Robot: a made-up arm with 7 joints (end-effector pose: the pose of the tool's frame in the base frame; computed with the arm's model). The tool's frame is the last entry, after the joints. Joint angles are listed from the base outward.
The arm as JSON. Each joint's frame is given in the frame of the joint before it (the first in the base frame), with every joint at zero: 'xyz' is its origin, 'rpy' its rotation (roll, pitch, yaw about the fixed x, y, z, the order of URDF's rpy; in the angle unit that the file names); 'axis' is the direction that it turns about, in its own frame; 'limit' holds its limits. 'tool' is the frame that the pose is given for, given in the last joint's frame.
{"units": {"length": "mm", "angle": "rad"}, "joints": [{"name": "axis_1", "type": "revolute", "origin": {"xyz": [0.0, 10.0, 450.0], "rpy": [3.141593, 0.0, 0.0]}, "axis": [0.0, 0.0, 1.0], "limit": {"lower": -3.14, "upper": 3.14}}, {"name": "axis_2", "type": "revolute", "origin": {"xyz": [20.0, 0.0, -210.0], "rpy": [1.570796, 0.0, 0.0]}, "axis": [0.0, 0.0, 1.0], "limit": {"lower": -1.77, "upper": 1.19}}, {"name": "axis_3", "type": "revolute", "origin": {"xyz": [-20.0, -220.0, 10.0], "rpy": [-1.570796, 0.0, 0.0]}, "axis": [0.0, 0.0, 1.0], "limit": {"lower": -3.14, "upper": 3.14}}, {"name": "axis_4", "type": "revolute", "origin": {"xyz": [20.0, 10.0, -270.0], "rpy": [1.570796, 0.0, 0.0]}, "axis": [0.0, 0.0, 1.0], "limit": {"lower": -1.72, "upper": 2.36}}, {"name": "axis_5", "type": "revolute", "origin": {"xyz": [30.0, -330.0, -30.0], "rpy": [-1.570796, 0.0, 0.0]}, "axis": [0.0, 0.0, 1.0], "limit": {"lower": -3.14, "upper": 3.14}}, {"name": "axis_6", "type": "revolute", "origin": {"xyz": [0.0, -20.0, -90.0], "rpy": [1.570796, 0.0, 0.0]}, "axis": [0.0, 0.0, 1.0], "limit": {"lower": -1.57, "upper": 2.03}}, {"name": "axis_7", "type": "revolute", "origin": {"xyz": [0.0, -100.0, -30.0], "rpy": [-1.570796, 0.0, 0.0]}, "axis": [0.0, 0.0, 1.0], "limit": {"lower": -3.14, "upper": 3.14}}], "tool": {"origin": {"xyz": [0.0, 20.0, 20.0], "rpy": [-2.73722, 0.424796, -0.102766]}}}
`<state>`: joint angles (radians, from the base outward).
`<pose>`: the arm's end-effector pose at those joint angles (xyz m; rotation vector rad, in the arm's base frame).
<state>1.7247 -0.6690 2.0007 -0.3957 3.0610 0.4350 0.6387</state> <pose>0.2496 0.5200 1.4279 -0.4664 0.0278 -1.0590</pose>
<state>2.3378 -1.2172 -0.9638 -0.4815 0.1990 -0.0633 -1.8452</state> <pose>0.5114 0.7710 0.9149 -0.6694 0.7812 0.6192</pose>
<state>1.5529 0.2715 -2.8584 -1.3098 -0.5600 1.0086 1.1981</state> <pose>-0.0738 -0.5739 1.2285 0.7880 -1.0010 0.4905</pose>
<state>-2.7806 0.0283 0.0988 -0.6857 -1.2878 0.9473 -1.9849</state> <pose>0.1607 -0.1192 1.5397 1.1997 -0.5000 -0.6309</pose>
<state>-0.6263 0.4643 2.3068 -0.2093 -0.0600 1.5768 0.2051</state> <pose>0.2700 0.2336 1.5322 0.4646 0.4725 -1.9399</pose>
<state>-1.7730 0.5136 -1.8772 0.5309 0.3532 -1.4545 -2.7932</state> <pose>-0.2811 0.3484 1.4705 -0.1333 0.4041 -0.1705</pose>
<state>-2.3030 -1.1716 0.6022 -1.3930 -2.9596 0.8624 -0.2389</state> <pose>0.2278 -0.6369 0.5154 -1.4083 -1.8890 1.4849</pose>
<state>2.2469 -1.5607 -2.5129 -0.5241 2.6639 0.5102 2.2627</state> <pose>0.5054 0.7621 0.8604 0.3884 0.8305 1.8225</pose>
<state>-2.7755 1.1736 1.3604 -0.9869 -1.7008 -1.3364 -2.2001</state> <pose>-0.7240 -0.0519 1.1447 0.3363 -0.2734 -0.0989</pose>
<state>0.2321 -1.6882 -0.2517 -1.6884 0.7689 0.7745 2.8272</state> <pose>-0.4579 -0.0600 0.1490 2.5621 -0.4770 -1.2298</pose>
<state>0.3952 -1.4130 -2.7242 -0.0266 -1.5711 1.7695 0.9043</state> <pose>-0.8264 0.3513 0.7115 2.0925 0.2060 -1.2505</pose>
